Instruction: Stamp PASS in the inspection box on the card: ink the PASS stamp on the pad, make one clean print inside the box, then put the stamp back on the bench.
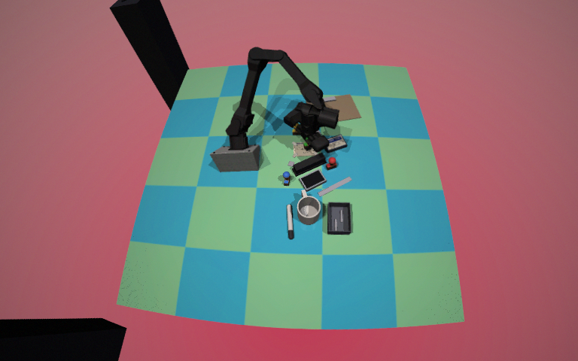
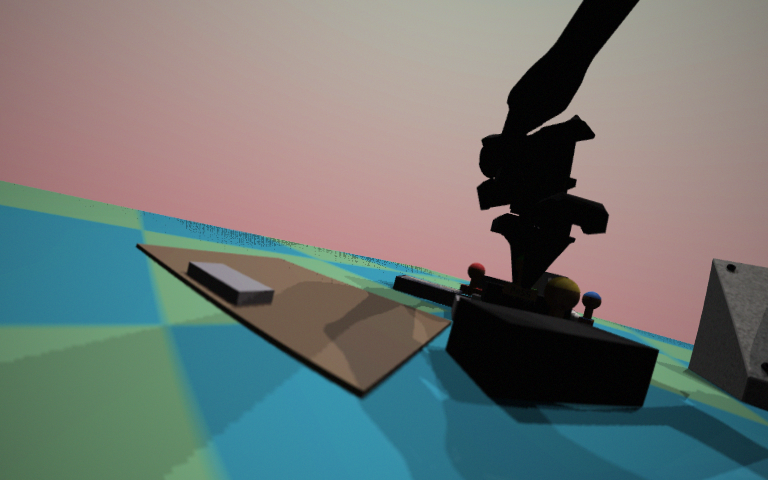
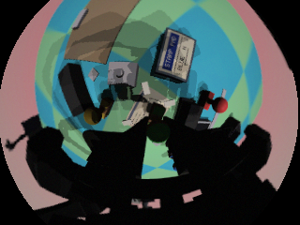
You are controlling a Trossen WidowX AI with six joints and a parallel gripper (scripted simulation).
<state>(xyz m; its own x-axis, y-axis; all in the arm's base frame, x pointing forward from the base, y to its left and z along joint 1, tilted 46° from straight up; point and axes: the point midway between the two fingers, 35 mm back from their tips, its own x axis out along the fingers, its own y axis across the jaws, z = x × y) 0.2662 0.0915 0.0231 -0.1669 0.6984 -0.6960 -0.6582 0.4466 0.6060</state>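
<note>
Right now the cream card is 5 cm below my gripper tip and 2 cm behind it. The rest, counted from my gripper tip: black bar: 8 cm to the right, 3 cm below, 1 cm ahead; grey cube: 9 cm to the left, 3 cm below, 1 cm ahead; green stamp: right at my gripper tip.
</note>
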